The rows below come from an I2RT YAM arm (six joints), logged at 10 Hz.
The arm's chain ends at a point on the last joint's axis. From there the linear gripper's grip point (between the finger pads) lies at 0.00 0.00 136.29 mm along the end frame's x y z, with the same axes.
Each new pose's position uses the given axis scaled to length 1; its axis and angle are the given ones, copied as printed.
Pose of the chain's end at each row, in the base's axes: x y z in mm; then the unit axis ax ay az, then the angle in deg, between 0 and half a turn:
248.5 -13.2 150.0 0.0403 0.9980 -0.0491 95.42
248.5 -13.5 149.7 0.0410 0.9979 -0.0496 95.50
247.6 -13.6 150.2 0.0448 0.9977 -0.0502 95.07
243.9 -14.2 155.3 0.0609 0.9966 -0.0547 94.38
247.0 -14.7 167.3 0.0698 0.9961 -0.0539 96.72
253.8 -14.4 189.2 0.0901 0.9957 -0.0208 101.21
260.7 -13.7 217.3 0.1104 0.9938 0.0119 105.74
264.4 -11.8 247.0 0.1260 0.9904 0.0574 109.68
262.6 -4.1 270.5 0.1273 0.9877 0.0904 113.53
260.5 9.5 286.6 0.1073 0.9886 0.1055 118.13
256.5 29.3 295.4 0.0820 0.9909 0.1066 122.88
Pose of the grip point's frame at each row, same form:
383.6 -26.0 137.5 0.0403 0.9980 -0.0491 95.42
383.6 -26.5 137.0 0.0410 0.9979 -0.0496 95.50
382.7 -27.1 138.5 0.0448 0.9977 -0.0502 95.07
378.8 -30.5 145.3 0.0609 0.9966 -0.0547 94.38
381.3 -32.3 151.8 0.0698 0.9961 -0.0539 96.72
386.6 -29.8 162.8 0.0901 0.9957 -0.0208 101.21
391.3 -26.1 180.4 0.1104 0.9938 0.0119 105.74
392.8 -17.6 201.7 0.1260 0.9904 0.0574 109.68
388.2 -3.0 217.6 0.1273 0.9877 0.0904 113.53
381.6 17.5 224.6 0.1073 0.9886 0.1055 118.13
371.8 42.1 223.8 0.0820 0.9909 0.1066 122.88

